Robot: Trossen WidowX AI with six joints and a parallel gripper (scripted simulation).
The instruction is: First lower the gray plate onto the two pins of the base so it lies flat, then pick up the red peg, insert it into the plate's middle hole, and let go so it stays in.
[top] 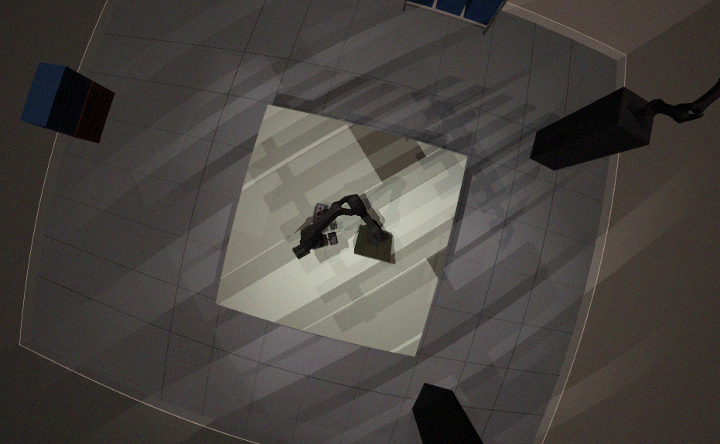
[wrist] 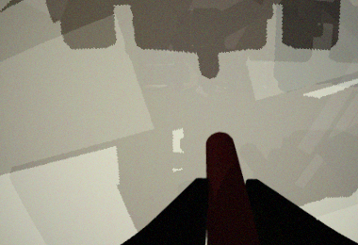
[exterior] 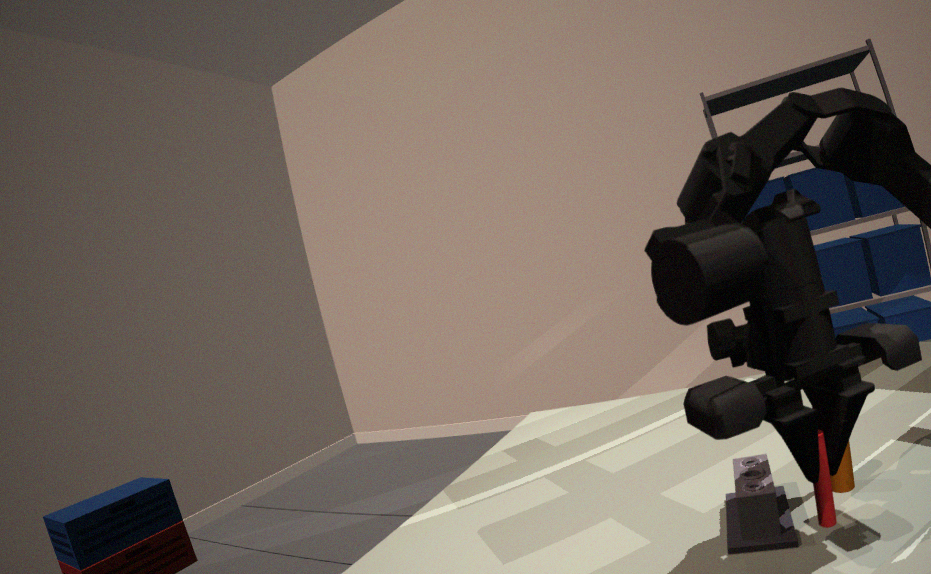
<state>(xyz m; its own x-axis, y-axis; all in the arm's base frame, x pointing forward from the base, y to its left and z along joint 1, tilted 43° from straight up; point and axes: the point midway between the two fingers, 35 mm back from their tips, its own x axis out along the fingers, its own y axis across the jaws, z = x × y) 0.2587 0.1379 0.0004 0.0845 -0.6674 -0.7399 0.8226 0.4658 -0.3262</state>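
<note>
The gray plate is 70 mm ahead of my gripper tip, 130 mm to the right of it and 70 mm below it. Also, from my gripper tip: red peg right at my gripper tip; orange cylinder 20 mm behind, 190 mm to the right, 70 mm below; dark base 70 mm ahead, 130 mm to the right, 110 mm below.
</note>
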